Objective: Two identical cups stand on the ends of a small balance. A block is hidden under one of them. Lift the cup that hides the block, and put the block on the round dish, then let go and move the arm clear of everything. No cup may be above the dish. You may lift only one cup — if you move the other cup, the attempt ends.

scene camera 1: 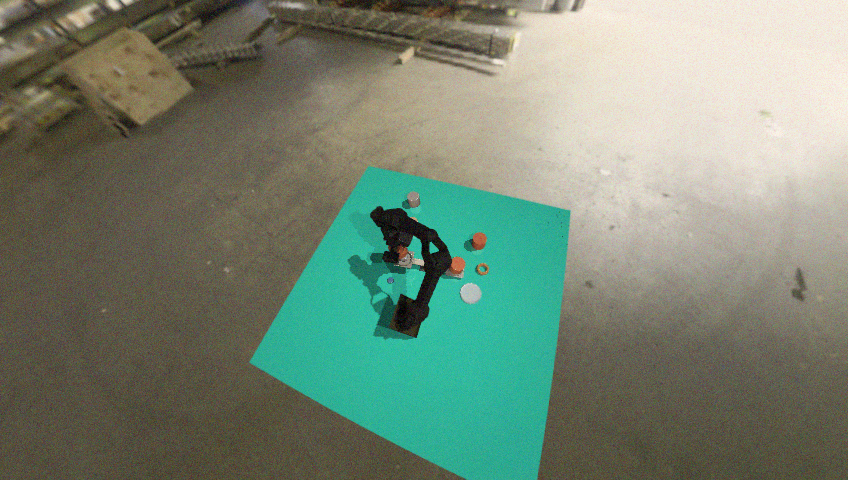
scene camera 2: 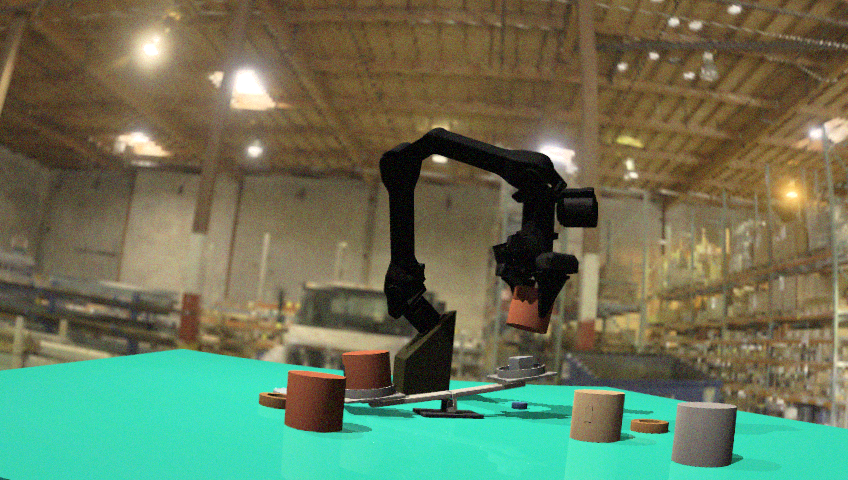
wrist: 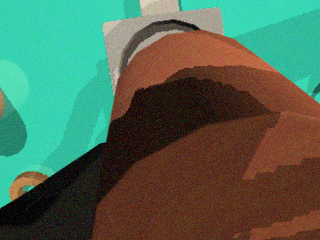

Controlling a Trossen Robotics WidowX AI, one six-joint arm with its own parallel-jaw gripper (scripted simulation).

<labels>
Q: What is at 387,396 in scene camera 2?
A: A balance.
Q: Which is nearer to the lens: the grey cylinder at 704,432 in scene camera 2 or the tan cylinder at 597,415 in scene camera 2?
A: The grey cylinder.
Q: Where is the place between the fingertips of my gripper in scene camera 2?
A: At 530,317
</labels>
